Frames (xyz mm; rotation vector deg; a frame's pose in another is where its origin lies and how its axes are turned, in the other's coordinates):
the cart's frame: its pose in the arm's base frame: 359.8 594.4 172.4 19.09 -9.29 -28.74
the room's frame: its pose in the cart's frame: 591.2 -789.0 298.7 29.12 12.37 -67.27
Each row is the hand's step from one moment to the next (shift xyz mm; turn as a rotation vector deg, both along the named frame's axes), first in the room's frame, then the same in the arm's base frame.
Working: the room's frame: its pose in the arm's base frame: 452.0 -430.7 216.0 56.52 8.44 -90.81

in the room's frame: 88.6 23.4 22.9 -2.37 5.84 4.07
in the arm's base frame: 14.2 -87.1 -33.7 2.84 -2.30 6.55
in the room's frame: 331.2 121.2 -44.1 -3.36 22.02 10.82
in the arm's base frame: 147.4 -258.9 -193.8 13.32 -10.21 18.21
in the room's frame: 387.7 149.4 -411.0 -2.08 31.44 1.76
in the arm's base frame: 359.9 -93.5 -450.8 26.08 -8.56 15.57
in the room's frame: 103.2 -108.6 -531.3 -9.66 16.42 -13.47
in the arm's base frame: 180.3 266.7 -448.4 20.32 10.48 4.64
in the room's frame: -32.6 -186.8 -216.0 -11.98 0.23 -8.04
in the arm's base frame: -54.3 205.9 -193.0 3.49 13.71 2.84
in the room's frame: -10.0 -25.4 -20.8 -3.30 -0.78 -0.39
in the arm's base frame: -12.0 27.1 -17.2 -0.68 2.94 1.59
